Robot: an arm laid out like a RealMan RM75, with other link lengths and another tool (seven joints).
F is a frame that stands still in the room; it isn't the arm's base.
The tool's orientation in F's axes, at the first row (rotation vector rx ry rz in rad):
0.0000 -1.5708 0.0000
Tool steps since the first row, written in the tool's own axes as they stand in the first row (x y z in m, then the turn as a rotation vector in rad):
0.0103 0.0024 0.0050 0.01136 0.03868 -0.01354
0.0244 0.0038 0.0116 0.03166 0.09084 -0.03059
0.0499 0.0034 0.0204 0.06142 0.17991 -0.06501
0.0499 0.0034 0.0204 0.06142 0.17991 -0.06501
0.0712 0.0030 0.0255 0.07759 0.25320 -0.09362
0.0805 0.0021 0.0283 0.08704 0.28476 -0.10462
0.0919 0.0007 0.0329 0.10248 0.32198 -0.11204
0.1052 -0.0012 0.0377 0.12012 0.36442 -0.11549
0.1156 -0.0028 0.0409 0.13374 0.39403 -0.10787
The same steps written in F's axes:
-0.0050 0.0024 0.0103 0.01354 0.03868 0.01136
-0.0116 0.0038 0.0244 0.03059 0.09084 0.03166
-0.0204 0.0034 0.0499 0.06501 0.17991 0.06142
-0.0204 0.0034 0.0499 0.06501 0.17991 0.06142
-0.0255 0.0030 0.0712 0.09362 0.25320 0.07759
-0.0283 0.0021 0.0805 0.10462 0.28476 0.08704
-0.0329 0.0007 0.0919 0.11204 0.32198 0.10248
-0.0377 -0.0012 0.1052 0.11549 0.36442 0.12012
-0.0409 -0.0028 0.1156 0.10787 0.39403 0.13374

